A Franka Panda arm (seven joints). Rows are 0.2 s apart.
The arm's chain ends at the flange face. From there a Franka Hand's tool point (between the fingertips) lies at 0.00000 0.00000 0.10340 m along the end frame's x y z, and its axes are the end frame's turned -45 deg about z.
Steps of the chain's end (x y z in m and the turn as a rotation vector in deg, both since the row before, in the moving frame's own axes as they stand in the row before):
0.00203, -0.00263, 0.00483, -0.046, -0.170, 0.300
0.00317, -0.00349, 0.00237, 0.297, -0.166, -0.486
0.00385, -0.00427, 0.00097, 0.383, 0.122, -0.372
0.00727, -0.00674, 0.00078, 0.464, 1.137, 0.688
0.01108, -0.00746, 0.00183, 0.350, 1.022, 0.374
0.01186, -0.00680, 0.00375, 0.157, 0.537, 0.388
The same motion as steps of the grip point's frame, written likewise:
0.00302, -0.00058, 0.00483, 0.088, -0.153, 0.300
0.00487, -0.00082, 0.00237, 0.327, 0.093, -0.486
0.00639, -0.00063, 0.00097, 0.185, 0.357, -0.372
0.01194, 0.00125, 0.00076, -0.476, 1.132, 0.688
0.01486, 0.00342, 0.00181, -0.475, 0.970, 0.374
0.01408, 0.00407, 0.00375, -0.269, 0.491, 0.388

